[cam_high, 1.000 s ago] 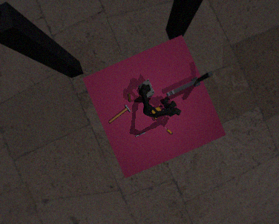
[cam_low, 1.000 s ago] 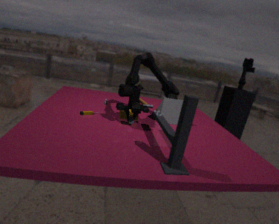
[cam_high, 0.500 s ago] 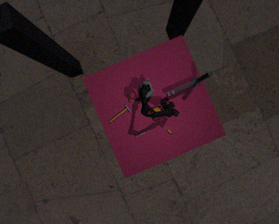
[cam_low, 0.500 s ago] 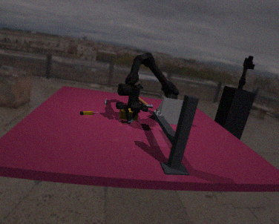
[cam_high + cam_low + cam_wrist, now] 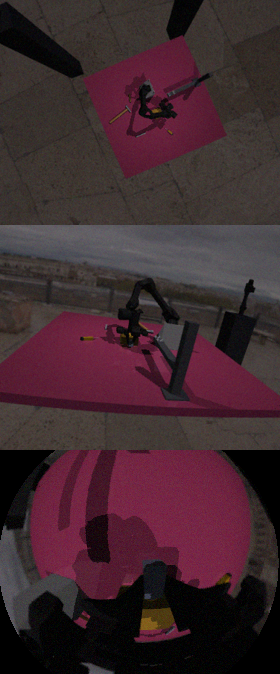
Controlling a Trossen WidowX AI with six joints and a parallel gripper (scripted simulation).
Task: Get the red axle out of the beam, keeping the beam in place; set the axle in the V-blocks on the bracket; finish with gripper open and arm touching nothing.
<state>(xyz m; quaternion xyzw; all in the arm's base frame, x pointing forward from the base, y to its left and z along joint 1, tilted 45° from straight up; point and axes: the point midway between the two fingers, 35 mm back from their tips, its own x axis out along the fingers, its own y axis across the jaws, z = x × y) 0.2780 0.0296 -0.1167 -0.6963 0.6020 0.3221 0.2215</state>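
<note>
The yellow block lies 8 cm to the right of my gripper tip, 1 cm ahead of it and 1 cm above it. Also, from my gripper tip: black tool (26 cm ahead, 2 cm to the right, 1 cm below); upright peg (2 cm to the right, 1 cm above).
</note>
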